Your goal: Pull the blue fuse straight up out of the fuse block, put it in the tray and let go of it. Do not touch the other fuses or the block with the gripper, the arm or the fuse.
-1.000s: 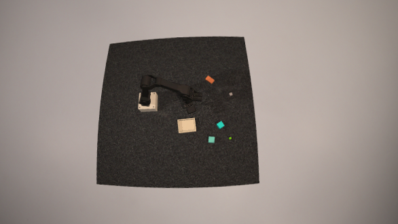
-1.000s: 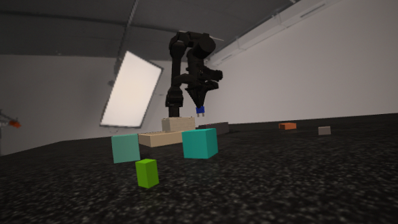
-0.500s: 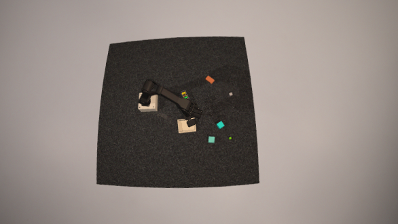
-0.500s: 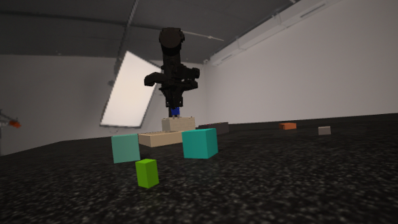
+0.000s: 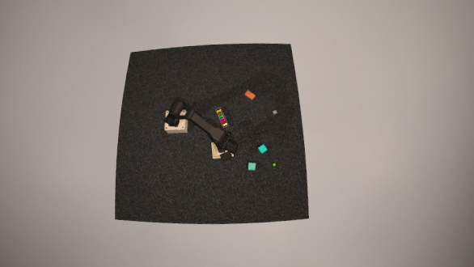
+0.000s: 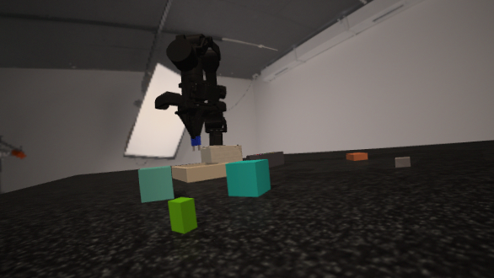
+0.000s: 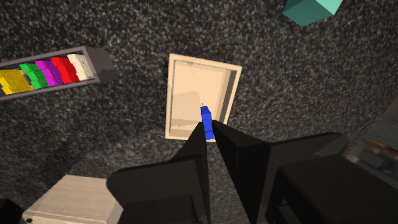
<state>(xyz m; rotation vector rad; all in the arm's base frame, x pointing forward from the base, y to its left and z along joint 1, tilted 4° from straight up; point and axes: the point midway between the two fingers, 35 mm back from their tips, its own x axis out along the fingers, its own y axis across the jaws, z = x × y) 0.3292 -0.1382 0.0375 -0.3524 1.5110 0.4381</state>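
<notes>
My gripper tip is 1 cm above the blue fuse. Round my gripper tip: tan tray (9 cm below); small green block (33 cm ahead, 8 cm below, 7 cm to the right); teal cube (25 cm ahead, 7 cm below, 3 cm to the left).
</notes>
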